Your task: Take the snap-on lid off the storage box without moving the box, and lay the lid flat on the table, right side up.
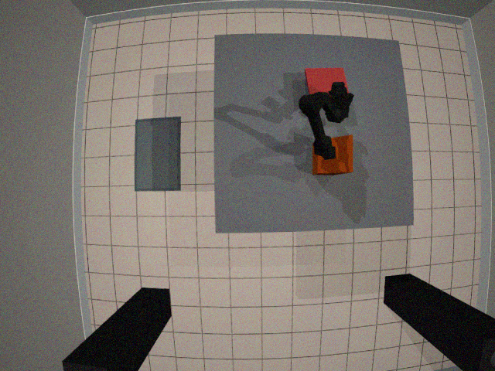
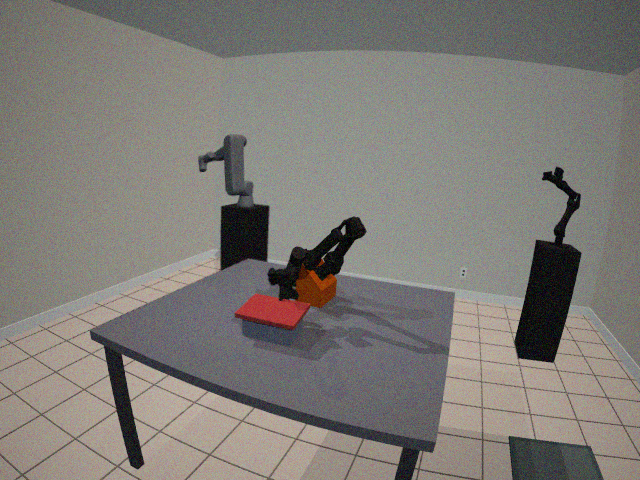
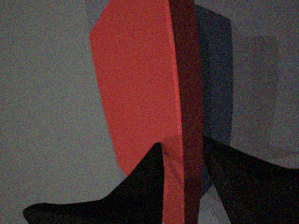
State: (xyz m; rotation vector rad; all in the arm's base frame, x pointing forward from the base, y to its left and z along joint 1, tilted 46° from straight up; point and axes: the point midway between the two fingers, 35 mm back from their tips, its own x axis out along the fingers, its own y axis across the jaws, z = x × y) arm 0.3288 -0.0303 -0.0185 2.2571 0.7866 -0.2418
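Right now the red lid is 80 mm ahead of my gripper tip. The rest, counted from my gripper tip: grey-blue storage box 80 mm ahead, 60 mm below.
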